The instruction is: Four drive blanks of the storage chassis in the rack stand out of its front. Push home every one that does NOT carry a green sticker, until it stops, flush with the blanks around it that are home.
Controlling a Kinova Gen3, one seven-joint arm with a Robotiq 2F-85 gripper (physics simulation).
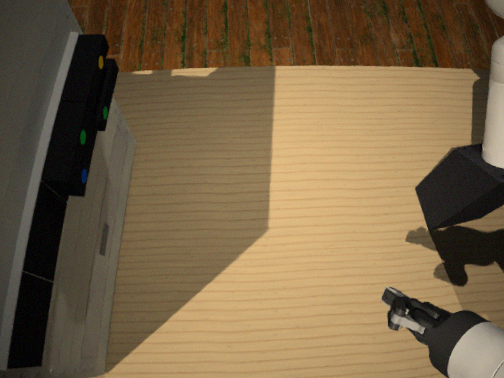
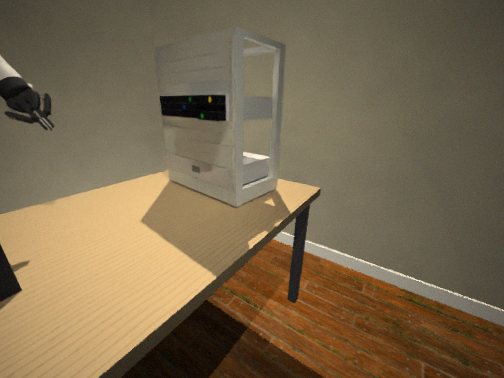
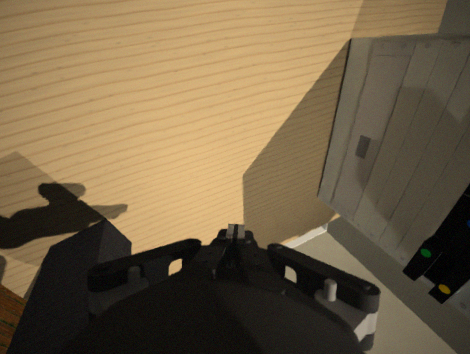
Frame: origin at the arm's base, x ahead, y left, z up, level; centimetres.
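Seen in the pictures: gripper, between the fingertips: (image 1: 386, 293) (image 2: 51, 129) (image 3: 236, 235).
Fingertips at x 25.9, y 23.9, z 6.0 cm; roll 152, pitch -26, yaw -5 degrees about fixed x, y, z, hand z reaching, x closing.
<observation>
A point is followed by its place in that frame.
The black storage chassis (image 1: 39, 235) {x 69.8, y 20.1, z 14.4 cm} (image 2: 168, 106) {x 70.0, y 29.0, z 12.3 cm} sits in the light grey rack (image 1: 75, 305) {x 71.4, y 26.9, z -4.7 cm} (image 2: 237, 140) {x 71.8, y -11.4, z 1.3 cm} (image 3: 345, 85) {x 71.7, y 28.0, z -24.2 cm}. Four blanks stand out of its front: a yellow-stickered blank (image 1: 89, 55) {x 67.1, y -4.4, z 16.6 cm} (image 2: 216, 100) {x 65.6, y -7.7, z 14.9 cm} (image 3: 437, 293) {x 65.8, y -6.3, z 15.0 cm} and a green-stickered blank (image 1: 69, 125) {x 67.6, y 6.3, z 16.6 cm} (image 2: 195, 101) {x 66.0, y 4.1, z 14.5 cm} in the top row, a blue-stickered blank (image 1: 76, 189) {x 66.3, y 13.7, z 13.7 cm} (image 2: 179, 108) {x 69.8, y 20.3, z 11.6 cm} in the middle row, and another green-stickered blank (image 1: 108, 90) {x 65.8, y -2.8, z 10.2 cm} (image 2: 206, 117) {x 65.8, y -1.9, z 9.1 cm} (image 3: 416, 265) {x 65.8, y -3.7, z 9.6 cm} in the bottom row. My gripper (image 1: 389, 295) {x 25.9, y 23.9, z 6.0 cm} (image 2: 48, 125) {x 25.9, y 23.9, z 6.0 cm} (image 3: 236, 235) {x 25.9, y 23.9, z 6.0 cm} is shut and empty, above the table, well away from the rack front.
The wooden table (image 1: 325, 175) {x 28.2, y -5.4, z -25.9 cm} (image 2: 100, 250) {x 25.0, y -0.7, z -25.9 cm} (image 3: 175, 100) {x 26.8, y 29.8, z -25.9 cm} lies between the rack and my arm's base. A dark block (image 1: 460, 187) {x 6.0, y 3.1, z -7.6 cm} (image 2: 6, 277) {x 6.3, y -3.8, z -21.2 cm} (image 3: 75, 280) {x 1.2, y 5.6, z -11.6 cm} stands under the arm's base. A light grey drawer panel with a small handle (image 1: 104, 239) {x 71.2, y 13.8, z -14.2 cm} (image 2: 196, 169) {x 71.1, y 13.2, z -14.4 cm} (image 3: 363, 147) {x 71.2, y 13.8, z -14.0 cm} is low on the rack.
</observation>
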